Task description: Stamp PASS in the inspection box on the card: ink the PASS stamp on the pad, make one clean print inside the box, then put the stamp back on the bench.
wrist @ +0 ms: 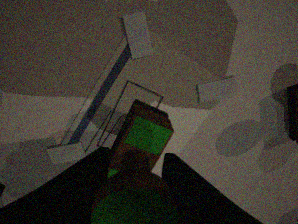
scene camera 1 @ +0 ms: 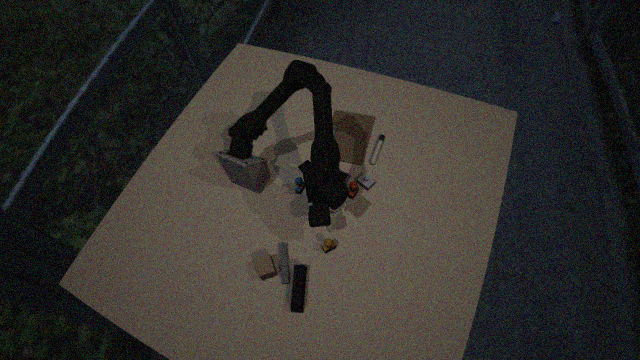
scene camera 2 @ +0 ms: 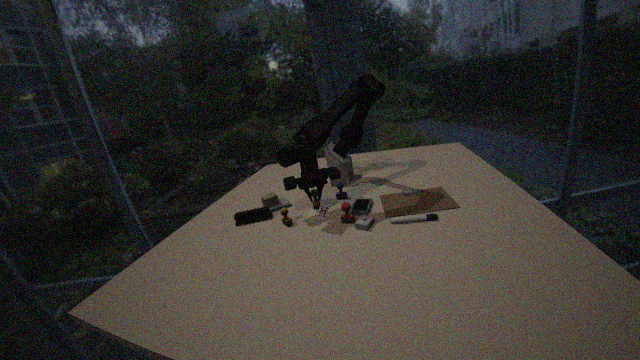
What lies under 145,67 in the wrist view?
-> A pale card.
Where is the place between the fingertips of my gripper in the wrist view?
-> At 136,159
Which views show the brown board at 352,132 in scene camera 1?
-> Scene camera 1 and scene camera 2 only.
